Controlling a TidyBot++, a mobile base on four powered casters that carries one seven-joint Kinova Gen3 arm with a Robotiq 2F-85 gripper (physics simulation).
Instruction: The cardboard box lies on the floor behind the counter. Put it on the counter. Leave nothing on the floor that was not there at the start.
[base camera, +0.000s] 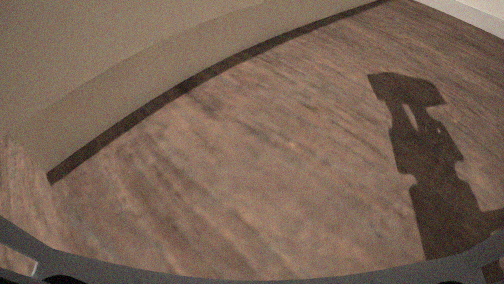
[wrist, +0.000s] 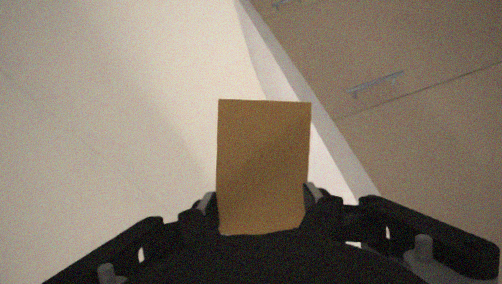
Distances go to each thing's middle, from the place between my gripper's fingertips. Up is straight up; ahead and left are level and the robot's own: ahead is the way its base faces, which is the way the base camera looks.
My hand is 2 cm short of the cardboard box (wrist: 262, 162), 2 cm to the left of it and 1 cm above it.
